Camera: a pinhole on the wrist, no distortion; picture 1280 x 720 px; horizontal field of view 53.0 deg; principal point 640.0 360.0 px. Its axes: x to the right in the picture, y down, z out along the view. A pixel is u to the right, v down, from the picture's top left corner.
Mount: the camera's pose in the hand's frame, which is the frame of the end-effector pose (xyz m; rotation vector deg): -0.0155 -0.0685 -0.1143 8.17 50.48 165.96
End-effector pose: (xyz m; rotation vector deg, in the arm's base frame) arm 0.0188 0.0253 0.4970 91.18 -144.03 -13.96
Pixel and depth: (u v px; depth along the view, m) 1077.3 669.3 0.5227
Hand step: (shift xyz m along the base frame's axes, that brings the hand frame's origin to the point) -0.1499 0.2044 -0.3644
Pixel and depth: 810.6 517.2 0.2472
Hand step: -0.0561 0.0438 -0.0969
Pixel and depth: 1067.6 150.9 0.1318
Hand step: -0.0034 0.0481 0.0186
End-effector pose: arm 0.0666 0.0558 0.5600 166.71 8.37 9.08
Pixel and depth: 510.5 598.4 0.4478
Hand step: 0.1207 -0.1558 -0.2601
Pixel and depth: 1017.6 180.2 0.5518
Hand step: -0.0377 -0.3881 -0.2361
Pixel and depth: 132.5 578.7 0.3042
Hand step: 0.1573 -0.0578 -0.1324
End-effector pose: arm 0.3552 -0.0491 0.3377 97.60 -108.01 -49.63
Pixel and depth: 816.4 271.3 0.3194
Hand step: -0.1874 0.0441 -0.0037
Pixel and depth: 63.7 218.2 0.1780
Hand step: -0.0481 -0.0818 0.0058
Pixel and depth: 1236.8 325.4 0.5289
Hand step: -0.3914 0.2505 -0.0263
